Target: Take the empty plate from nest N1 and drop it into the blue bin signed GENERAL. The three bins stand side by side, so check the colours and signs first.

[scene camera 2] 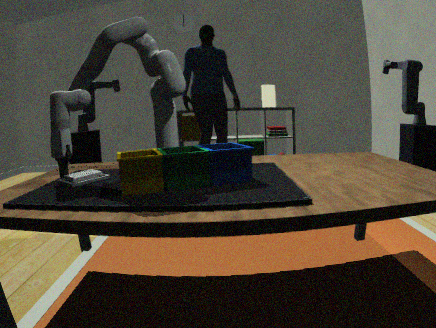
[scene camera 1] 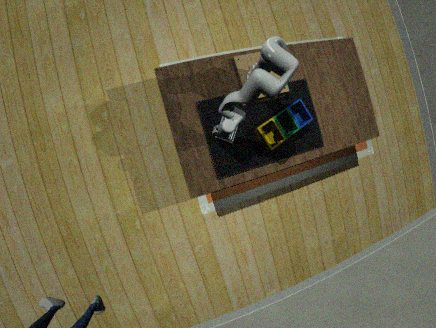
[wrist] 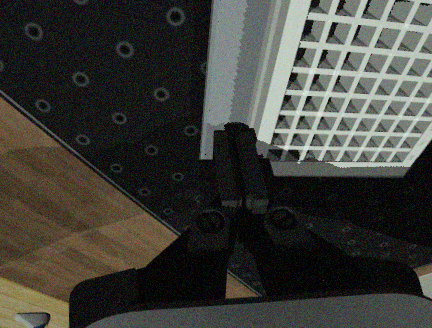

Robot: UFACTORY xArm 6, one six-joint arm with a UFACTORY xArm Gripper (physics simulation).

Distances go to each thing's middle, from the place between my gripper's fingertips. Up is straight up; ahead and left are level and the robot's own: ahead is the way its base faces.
Right now the white plate (wrist: 334, 94) is 30 mm behind my hand and 70 mm to the left of it.
